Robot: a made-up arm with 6 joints. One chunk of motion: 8 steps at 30 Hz.
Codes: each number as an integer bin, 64 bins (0 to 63) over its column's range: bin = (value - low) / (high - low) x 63, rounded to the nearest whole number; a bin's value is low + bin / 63 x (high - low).
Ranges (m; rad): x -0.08..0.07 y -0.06..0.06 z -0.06..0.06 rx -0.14..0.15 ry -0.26..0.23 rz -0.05..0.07
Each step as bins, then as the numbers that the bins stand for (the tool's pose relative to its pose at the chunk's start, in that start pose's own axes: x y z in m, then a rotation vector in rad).
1 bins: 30 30 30 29 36 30
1 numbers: -0.0086 -0.0029 -0.0029 -0.0065 0.0200 0.0071
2 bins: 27 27 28 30 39 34
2 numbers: -0.0157 -0.0086 -0.0067 -0.0019 0.0433 0.0148
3 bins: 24 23 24 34 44 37
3 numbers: -0.0229 -0.0162 -0.0143 0.0165 0.0822 0.0205
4 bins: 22 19 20 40 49 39
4 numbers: -0.0276 -0.0238 -0.0219 0.0441 0.1211 0.0243
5 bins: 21 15 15 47 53 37
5 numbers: -0.0300 -0.0314 -0.0314 0.0763 0.1522 0.0205
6 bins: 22 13 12 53 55 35
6 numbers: -0.0276 -0.0352 -0.0371 0.1040 0.1678 0.0167
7 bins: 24 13 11 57 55 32
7 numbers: -0.0229 -0.0352 -0.0390 0.1224 0.1678 0.0110
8 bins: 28 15 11 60 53 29
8 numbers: -0.0133 -0.0314 -0.0390 0.1362 0.1522 0.0052
